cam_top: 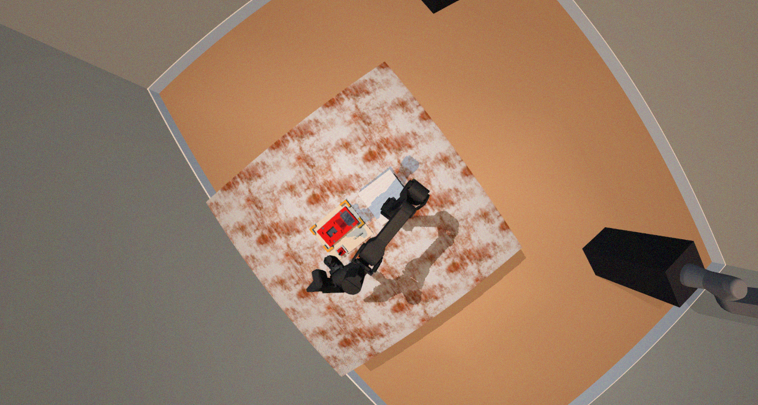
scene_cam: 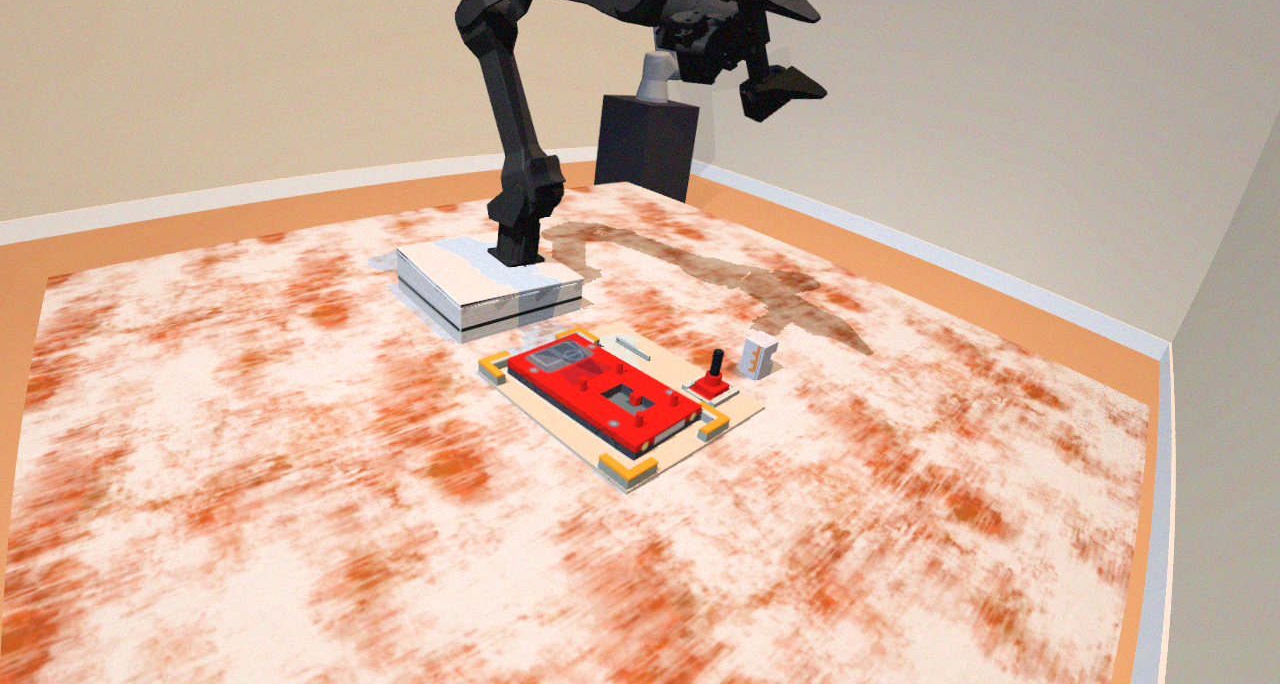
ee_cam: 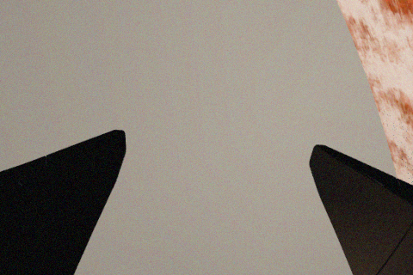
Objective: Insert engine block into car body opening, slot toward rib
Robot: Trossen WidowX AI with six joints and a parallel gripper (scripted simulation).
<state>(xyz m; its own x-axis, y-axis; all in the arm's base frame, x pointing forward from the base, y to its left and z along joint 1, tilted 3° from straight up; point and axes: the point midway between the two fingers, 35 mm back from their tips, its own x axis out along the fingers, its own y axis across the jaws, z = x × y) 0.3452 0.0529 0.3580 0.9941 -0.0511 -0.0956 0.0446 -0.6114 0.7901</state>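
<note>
My gripper tip is now 370 mm above the engine block, 80 mm to the right of it and 40 mm past it.
</note>
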